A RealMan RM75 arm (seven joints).
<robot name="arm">
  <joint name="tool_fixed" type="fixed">
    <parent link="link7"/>
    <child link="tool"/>
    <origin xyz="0 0 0" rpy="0 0 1.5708"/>
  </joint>
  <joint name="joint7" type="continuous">
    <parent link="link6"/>
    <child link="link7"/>
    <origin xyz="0 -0.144 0" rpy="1.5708 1.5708 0"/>
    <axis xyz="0 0 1"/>
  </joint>
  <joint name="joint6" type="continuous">
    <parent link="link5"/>
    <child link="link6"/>
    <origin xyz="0 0 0" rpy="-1.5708 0 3.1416"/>
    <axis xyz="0 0 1"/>
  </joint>
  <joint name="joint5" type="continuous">
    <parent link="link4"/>
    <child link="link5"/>
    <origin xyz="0 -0.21 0" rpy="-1.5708 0 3.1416"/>
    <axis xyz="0 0 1"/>
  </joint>
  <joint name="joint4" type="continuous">
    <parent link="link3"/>
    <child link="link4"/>
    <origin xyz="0 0 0" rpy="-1.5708 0 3.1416"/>
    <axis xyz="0 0 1"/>
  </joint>
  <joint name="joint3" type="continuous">
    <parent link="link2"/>
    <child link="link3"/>
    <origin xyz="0 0.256 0" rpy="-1.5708 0 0"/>
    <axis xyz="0 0 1"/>
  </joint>
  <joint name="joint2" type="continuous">
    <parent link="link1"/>
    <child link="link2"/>
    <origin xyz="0 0 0" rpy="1.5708 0 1.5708"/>
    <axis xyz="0 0 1"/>
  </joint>
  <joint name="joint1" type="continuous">
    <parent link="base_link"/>
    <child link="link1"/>
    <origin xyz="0 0 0.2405" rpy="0 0 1.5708"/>
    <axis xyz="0 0 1"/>
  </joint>
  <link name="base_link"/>
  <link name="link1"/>
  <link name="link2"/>
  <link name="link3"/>
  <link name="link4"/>
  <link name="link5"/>
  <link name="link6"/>
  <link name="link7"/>
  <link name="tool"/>
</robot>
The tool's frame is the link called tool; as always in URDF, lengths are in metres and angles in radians. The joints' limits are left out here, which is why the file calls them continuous.
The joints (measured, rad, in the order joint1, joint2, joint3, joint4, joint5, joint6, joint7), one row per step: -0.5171 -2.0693 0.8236 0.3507 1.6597 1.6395 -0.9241; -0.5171 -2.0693 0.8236 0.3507 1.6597 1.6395 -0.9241; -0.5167 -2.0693 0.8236 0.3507 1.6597 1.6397 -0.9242; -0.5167 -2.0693 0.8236 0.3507 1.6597 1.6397 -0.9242; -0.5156 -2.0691 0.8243 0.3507 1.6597 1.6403 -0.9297; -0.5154 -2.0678 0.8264 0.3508 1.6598 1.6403 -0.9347; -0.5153 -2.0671 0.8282 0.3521 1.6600 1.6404 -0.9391; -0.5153 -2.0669 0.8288 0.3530 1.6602 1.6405 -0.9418; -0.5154 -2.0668 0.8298 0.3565 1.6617 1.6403 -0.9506; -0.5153 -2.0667 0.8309 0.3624 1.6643 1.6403 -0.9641; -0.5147 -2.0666 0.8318 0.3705 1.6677 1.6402 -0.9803; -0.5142 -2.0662 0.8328 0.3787 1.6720 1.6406 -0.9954; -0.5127 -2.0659 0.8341 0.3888 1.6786 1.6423 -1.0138; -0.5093 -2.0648 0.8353 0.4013 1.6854 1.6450 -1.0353; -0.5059 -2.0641 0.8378 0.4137 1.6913 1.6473 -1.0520; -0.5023 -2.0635 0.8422 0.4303 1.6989 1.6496 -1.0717
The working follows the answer.
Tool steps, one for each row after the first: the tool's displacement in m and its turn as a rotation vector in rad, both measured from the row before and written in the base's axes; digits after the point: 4 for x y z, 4 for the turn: 0.0000 0.0000 0.0000 0.0000 0.0000 0.0000; -0.0001 -0.0001 0.0000 -0.0001 -0.0002 0.0003; 0.0000 0.0000 0.0000 0.0000 0.0000 0.0000; -0.0003 -0.0004 0.0000 -0.0043 -0.0016 0.0041; -0.0003 -0.0001 0.0002 -0.0042 0.0006 0.0026; -0.0001 0.0000 0.0002 -0.0032 0.0006 0.0013; 0.0000 0.0001 0.0001 -0.0017 0.0000 0.0009; 0.0001 0.0003 0.0003 -0.0052 0.0004 0.0030; 0.0002 0.0004 0.0005 -0.0076 0.0006 0.0045; 0.0001 0.0005 0.0007 -0.0082 0.0013 0.0055; 0.0001 0.0005 0.0008 -0.0082 0.0023 0.0040; -0.0001 0.0001 0.0008 -0.0114 0.0031 0.0047; -0.0006 -0.0001 0.0015 -0.0119 0.0034 0.0068; -0.0005 -0.0002 0.0012 -0.0093 0.0048 0.0034; -0.0003 0.0000 0.0014 -0.0112 0.0077 0.0020
Tool pose at each row, in the base's axes (x y z in m, rotation vector in rad; rounded; the steps above come from the unrounded poses): -0.2460 0.2997 -0.0322 -2.6506 -0.2865 -1.0809; -0.2460 0.2997 -0.0322 -2.6506 -0.2865 -1.0809; -0.2461 0.2996 -0.0322 -2.6505 -0.2871 -1.0810; -0.2461 0.2996 -0.0322 -2.6505 -0.2871 -1.0810; -0.2464 0.2992 -0.0321 -2.6517 -0.2954 -1.0825; -0.2467 0.2991 -0.0319 -2.6546 -0.3012 -1.0815; -0.2468 0.2992 -0.0317 -2.6571 -0.3048 -1.0807; -0.2468 0.2993 -0.0316 -2.6583 -0.3070 -1.0806; -0.2467 0.2995 -0.0313 -2.6617 -0.3141 -1.0798; -0.2465 0.2999 -0.0309 -2.6666 -0.3245 -1.0785; -0.2464 0.3005 -0.0301 -2.6720 -0.3366 -1.0761; -0.2463 0.3009 -0.0293 -2.6783 -0.3466 -1.0727; -0.2464 0.3010 -0.0285 -2.6875 -0.3594 -1.0684; -0.2471 0.3009 -0.0270 -2.6963 -0.3752 -1.0629; -0.2475 0.3007 -0.0258 -2.7049 -0.3847 -1.0562; -0.2478 0.3006 -0.0244 -2.7170 -0.3930 -1.0459

